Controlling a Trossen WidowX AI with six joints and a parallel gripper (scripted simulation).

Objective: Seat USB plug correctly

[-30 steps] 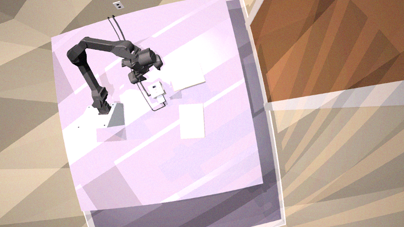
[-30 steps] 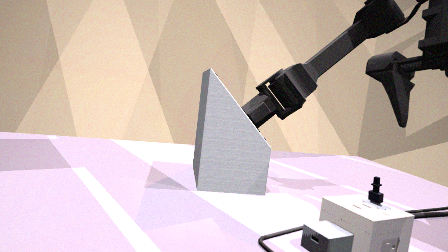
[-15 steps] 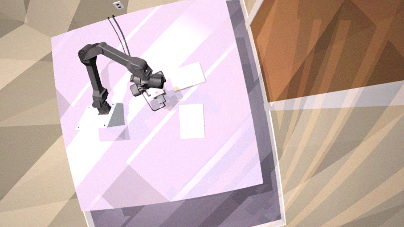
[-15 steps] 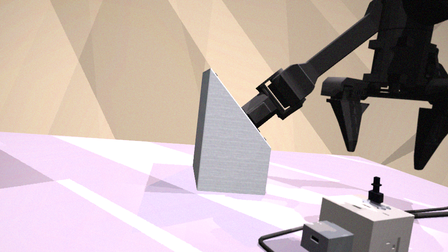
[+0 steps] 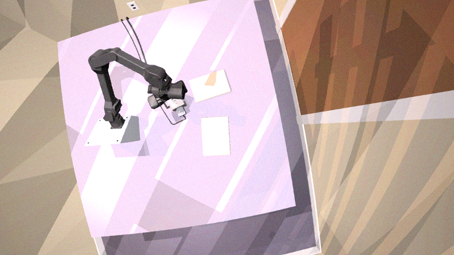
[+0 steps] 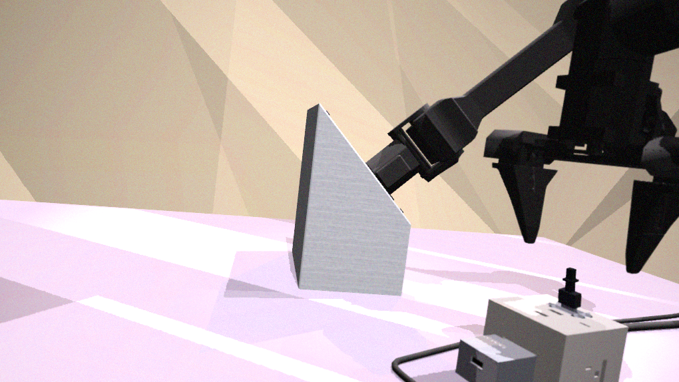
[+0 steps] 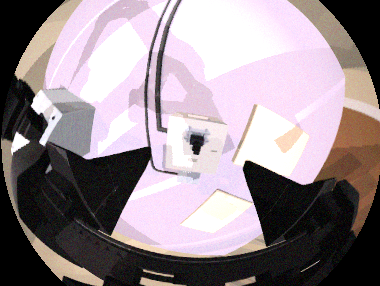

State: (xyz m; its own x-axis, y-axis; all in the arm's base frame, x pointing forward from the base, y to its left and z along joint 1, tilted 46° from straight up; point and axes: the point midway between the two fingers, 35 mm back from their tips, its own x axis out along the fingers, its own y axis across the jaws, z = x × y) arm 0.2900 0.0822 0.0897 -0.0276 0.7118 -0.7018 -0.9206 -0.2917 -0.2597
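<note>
Right now my gripper tip is 3 cm above the USB plug. The rest, counted from my gripper tip: USB socket 5 cm below, 1 cm to the left.
</note>
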